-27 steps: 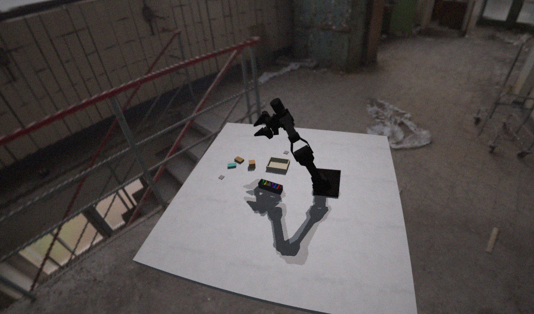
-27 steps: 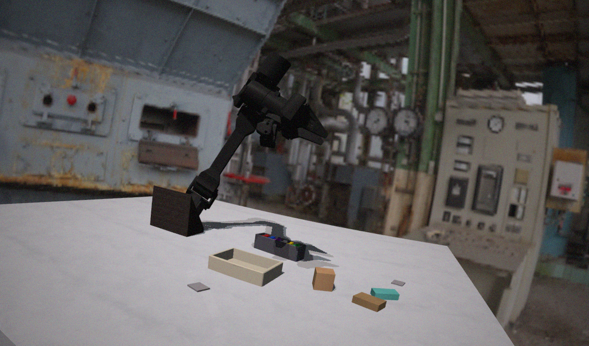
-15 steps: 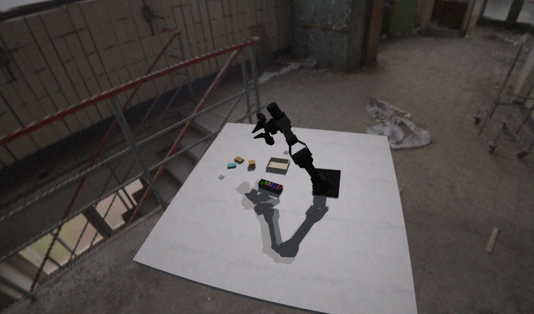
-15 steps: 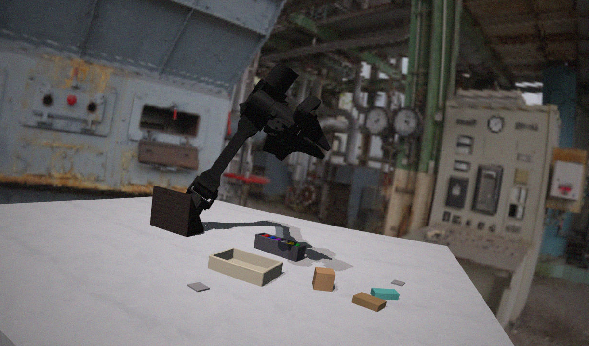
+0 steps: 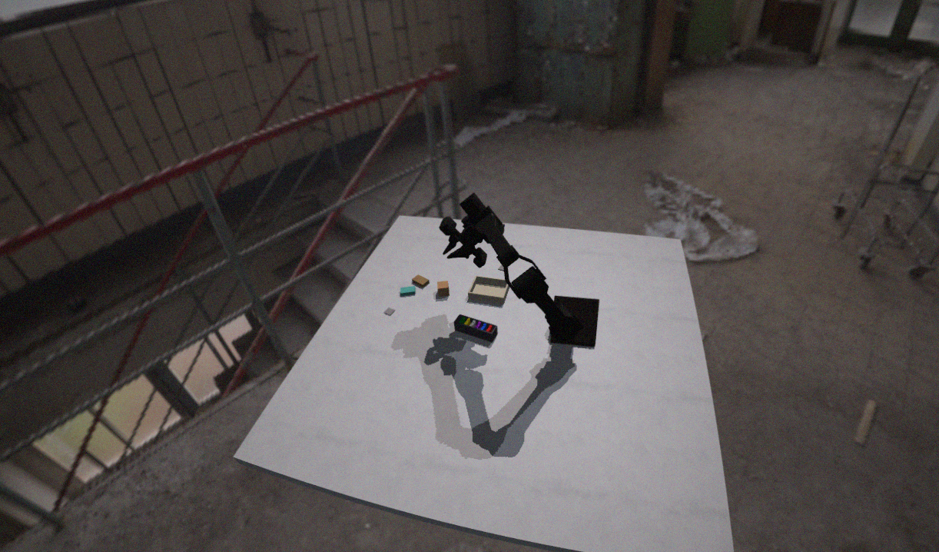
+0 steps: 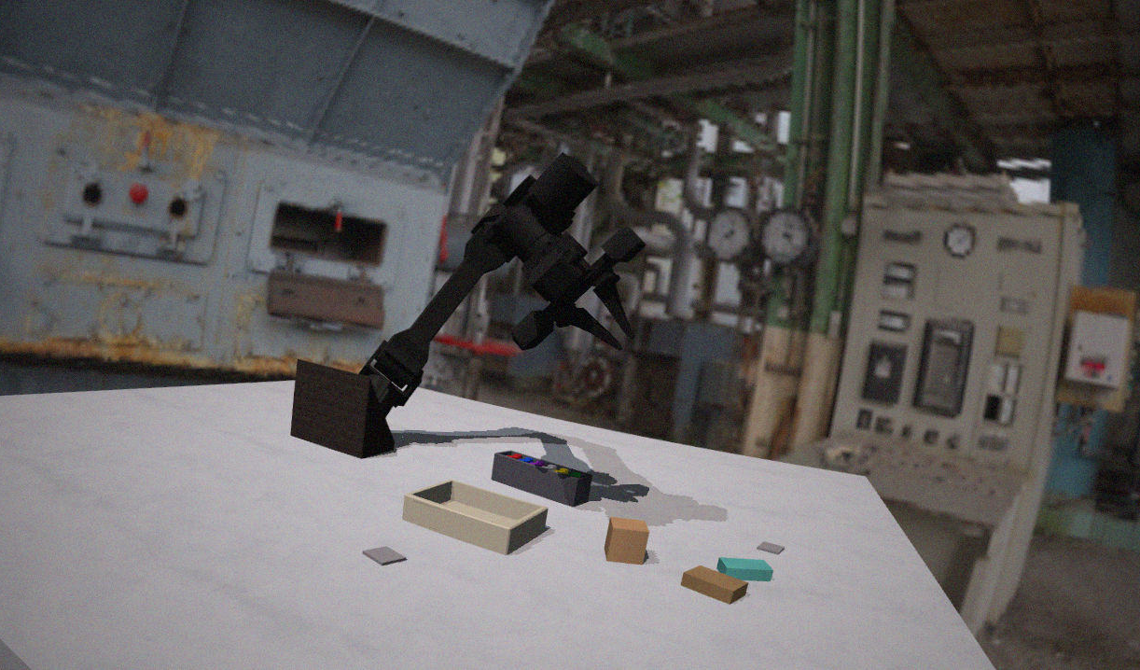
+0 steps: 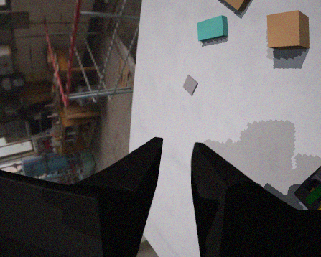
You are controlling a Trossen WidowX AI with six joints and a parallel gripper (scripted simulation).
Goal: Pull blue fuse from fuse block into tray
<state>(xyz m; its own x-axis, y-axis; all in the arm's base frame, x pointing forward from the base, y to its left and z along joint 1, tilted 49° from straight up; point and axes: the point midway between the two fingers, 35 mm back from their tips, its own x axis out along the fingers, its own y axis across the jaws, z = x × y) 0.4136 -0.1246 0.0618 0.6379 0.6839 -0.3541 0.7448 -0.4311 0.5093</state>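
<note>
The blue fuse is 200 mm below my gripper tip, 150 mm behind it and 90 mm to the left of it. Also, from my gripper tip: brown cube: 210 mm below, 60 mm to the right, 60 mm ahead; beige tray: 230 mm below, 110 mm to the right, 100 mm behind.
</note>
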